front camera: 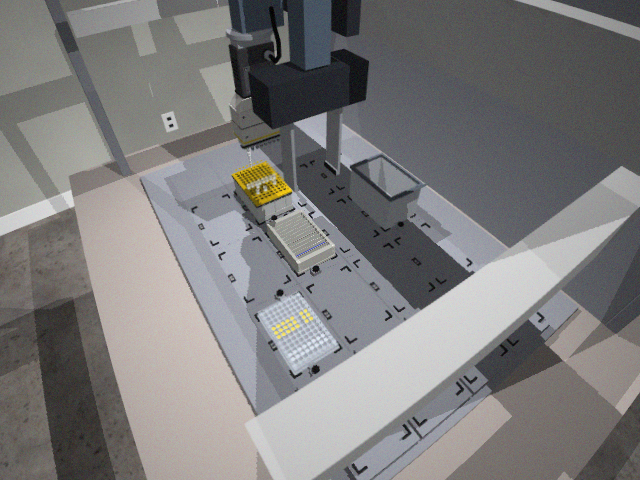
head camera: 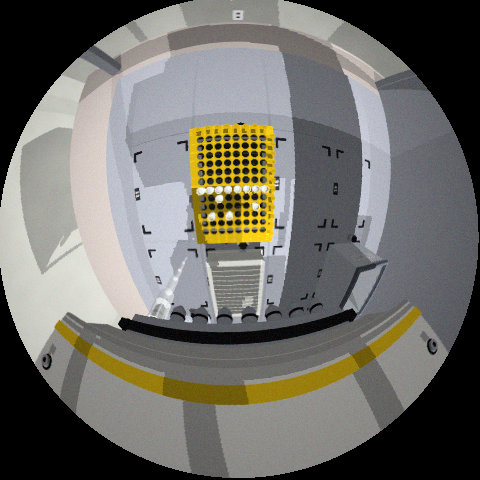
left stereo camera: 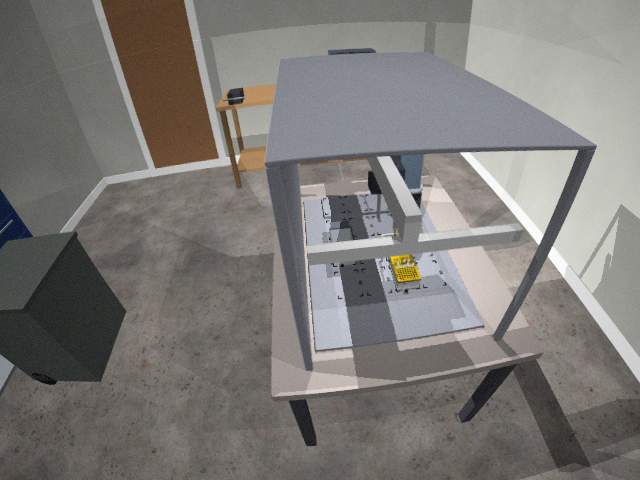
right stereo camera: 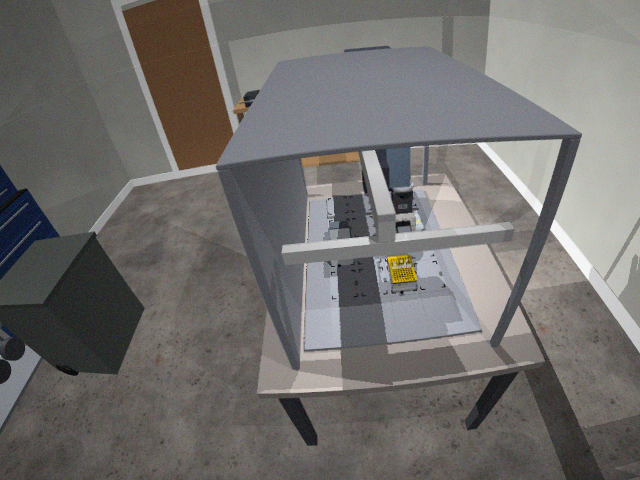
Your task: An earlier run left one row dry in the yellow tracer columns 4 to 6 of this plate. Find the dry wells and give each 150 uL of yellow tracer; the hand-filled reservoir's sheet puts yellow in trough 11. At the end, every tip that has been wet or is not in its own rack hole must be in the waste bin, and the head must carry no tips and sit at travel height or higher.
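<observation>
The pipetting head [front camera: 254, 122] [head camera: 210, 365] hangs above the yellow tip rack [front camera: 274, 199] [head camera: 194, 167] [left stereo camera: 408, 279] [right stereo camera: 404, 279]. One clear tip [front camera: 250, 157] [head camera: 170, 290] is on its end channel, left in the head view; the other channels look bare. The rack holds a full line of tips [head camera: 228, 189] and several scattered ones. In the front view, the plate [front camera: 312, 352] shows yellow wells in two groups with an uncoloured line between them. The reservoir [front camera: 316, 262] [head camera: 232, 261] has blue in a near trough; yellow cannot be made out. The parked gripper [front camera: 314, 180] hangs open, nothing between its fingers.
The grey waste bin [front camera: 376, 206] [head camera: 344, 260] stands right of the rack and reservoir. A pale beam [front camera: 439, 330] crosses the front view's foreground. Frame posts [left stereo camera: 547, 237] [right stereo camera: 537, 237] stand at the table's corners.
</observation>
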